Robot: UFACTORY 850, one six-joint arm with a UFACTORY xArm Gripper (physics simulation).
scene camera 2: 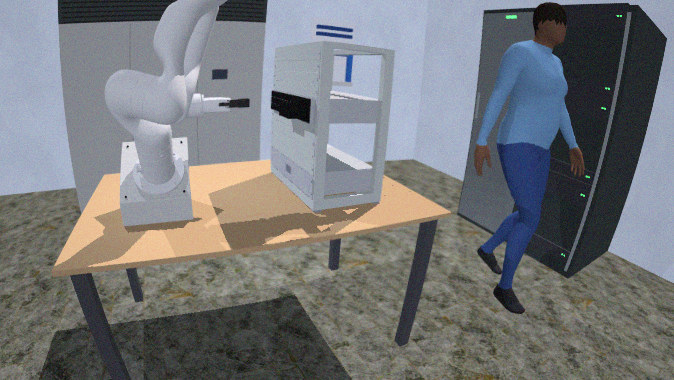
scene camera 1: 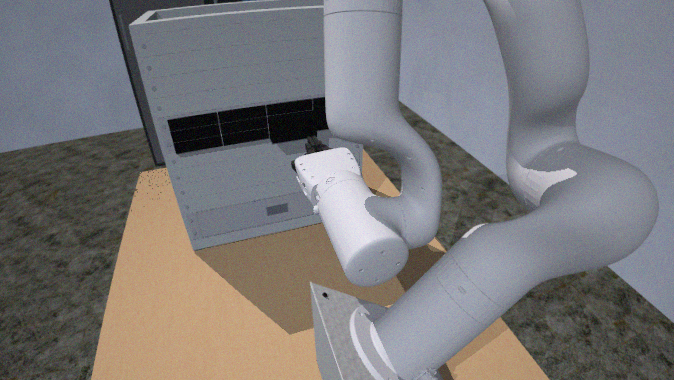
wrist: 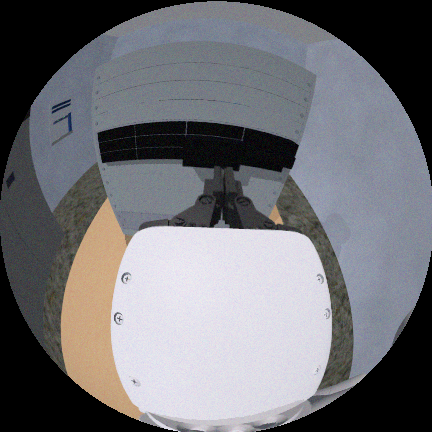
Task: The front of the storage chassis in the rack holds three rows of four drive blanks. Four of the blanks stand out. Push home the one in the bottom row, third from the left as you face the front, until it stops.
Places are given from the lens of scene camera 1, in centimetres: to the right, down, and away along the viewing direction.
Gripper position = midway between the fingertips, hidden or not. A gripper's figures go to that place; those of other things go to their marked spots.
gripper (scene camera 1: 311, 142): -5, -9, 68
grey rack (scene camera 1: 233, 98): -23, -20, 76
